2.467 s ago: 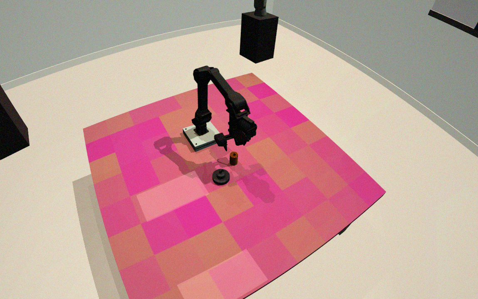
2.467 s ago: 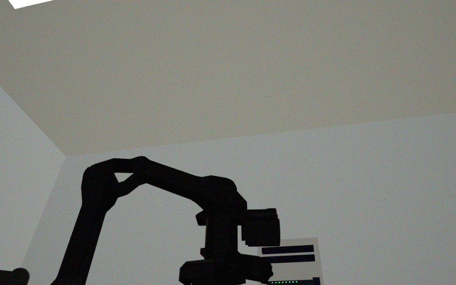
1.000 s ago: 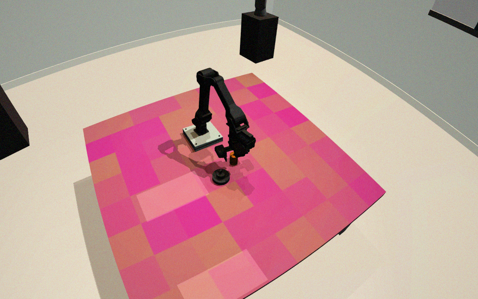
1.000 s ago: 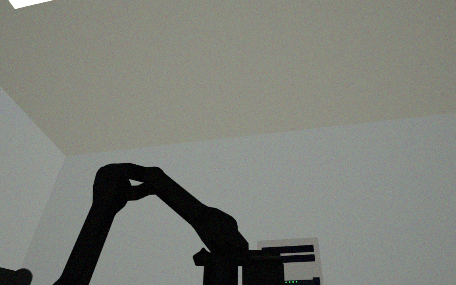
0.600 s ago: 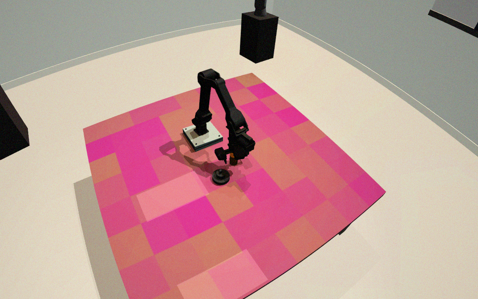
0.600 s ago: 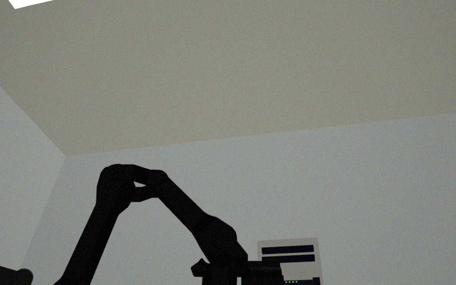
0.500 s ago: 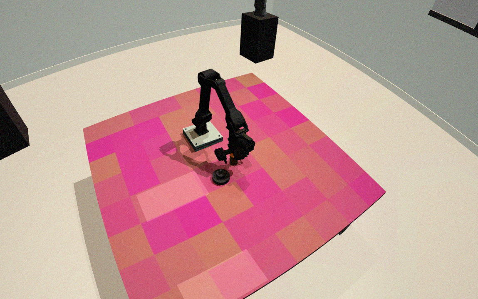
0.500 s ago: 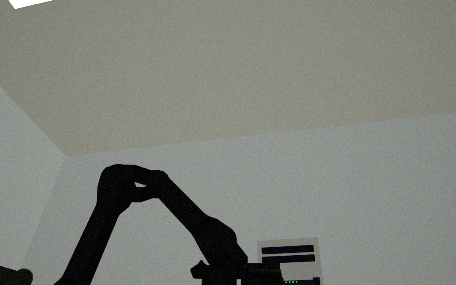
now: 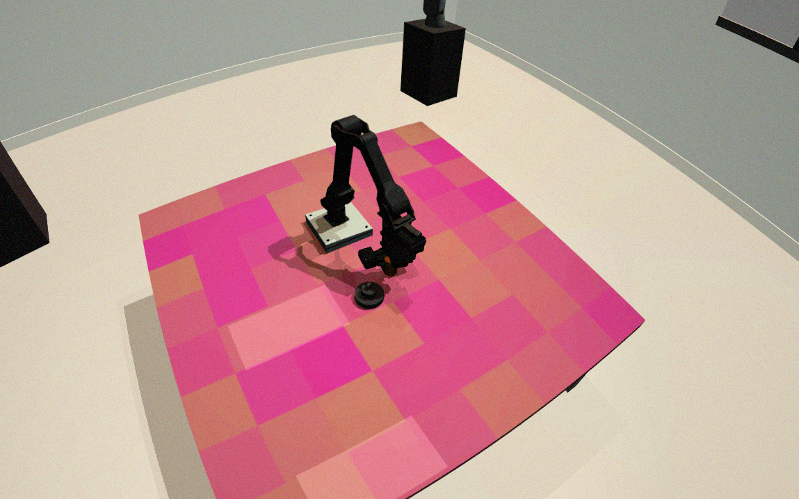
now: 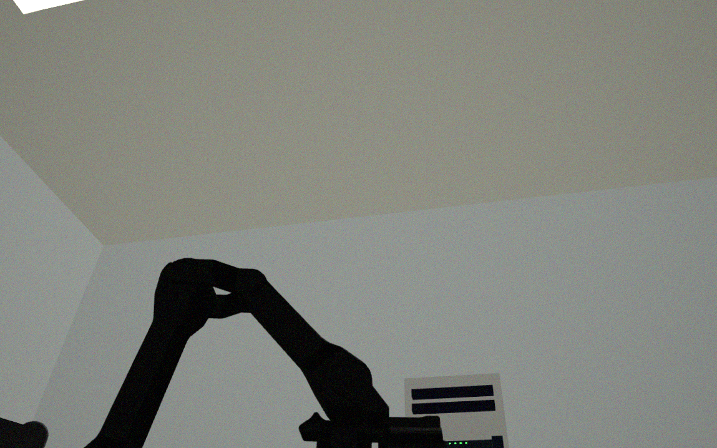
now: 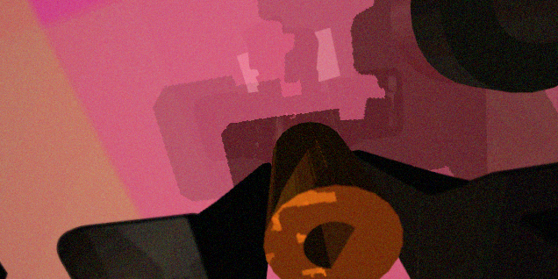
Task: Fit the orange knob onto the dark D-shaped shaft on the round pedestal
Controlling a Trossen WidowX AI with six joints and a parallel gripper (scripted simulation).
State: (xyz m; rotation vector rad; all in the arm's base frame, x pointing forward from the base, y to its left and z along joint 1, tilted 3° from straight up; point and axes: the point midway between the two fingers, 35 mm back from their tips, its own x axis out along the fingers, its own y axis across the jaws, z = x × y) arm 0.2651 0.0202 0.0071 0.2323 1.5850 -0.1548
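The round dark pedestal lies 40 mm ahead of my gripper tip, 110 mm to the right of it and 20 mm above it. The rest, counted from my gripper tip: orange knob 20 mm above.
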